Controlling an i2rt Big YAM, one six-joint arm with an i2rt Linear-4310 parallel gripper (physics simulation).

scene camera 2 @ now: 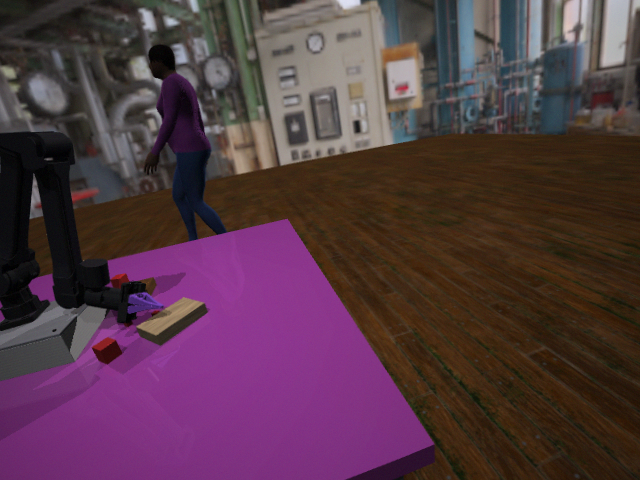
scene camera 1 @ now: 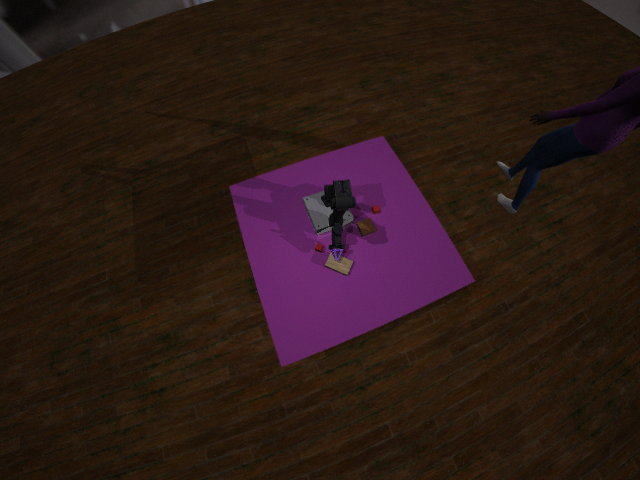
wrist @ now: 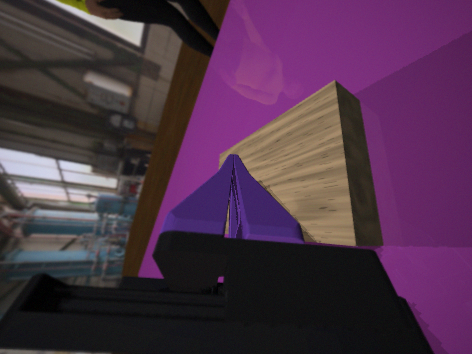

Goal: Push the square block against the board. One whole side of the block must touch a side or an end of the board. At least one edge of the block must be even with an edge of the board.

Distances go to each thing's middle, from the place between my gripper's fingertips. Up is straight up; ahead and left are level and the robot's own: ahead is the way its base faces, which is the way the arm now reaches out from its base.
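Labels:
You'd find the wooden board (scene camera 2: 163, 326) 1 cm ahead of my hand, 1 cm to the left of it and 5 cm below it.

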